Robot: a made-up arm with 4 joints.
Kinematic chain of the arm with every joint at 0, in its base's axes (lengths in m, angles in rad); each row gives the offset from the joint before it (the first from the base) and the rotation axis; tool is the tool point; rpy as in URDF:
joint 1: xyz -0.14 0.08 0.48 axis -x
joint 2: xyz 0 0.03 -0.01 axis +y
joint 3: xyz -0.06 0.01 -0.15 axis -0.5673 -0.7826 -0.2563
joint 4: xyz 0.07 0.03 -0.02 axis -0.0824 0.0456 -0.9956
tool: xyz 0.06 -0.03 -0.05 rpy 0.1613 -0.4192 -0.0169
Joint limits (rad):
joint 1: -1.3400..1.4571
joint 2: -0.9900..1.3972
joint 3: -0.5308..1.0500
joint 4: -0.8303..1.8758
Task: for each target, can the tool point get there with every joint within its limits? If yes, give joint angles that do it. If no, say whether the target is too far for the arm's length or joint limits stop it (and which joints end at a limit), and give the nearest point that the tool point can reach.
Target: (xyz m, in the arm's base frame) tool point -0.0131 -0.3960 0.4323
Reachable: no: too far | nearest point -0.0722 -0.1725 0.3974 | short by 0.234 m
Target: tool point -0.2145 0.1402 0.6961
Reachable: no: joint limits stop it (at a limit: joint 1, joint 2, joint 3, joint 4) | nearest point -0.3723 0.1890 0.5955 | short by 0.193 m
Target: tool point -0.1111 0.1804 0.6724
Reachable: no: joint limits stop it (at a limit: joint 1, joint 3, joint 4) | nearest point -0.0608 0.2170 0.4954 | short by 0.188 m
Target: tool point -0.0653 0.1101 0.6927
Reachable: no: joint limits stop it (at a limit: joint 2, joint 3, joint 4) | nearest point 0.0023 0.0866 0.5268 | short by 0.181 m
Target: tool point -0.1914 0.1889 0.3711
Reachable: yes | joints -0.9565 0.5820 0.6851 0.8194
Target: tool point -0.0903 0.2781 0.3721
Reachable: yes | joints -0.8661 0.1811 0.2043 -0.3020
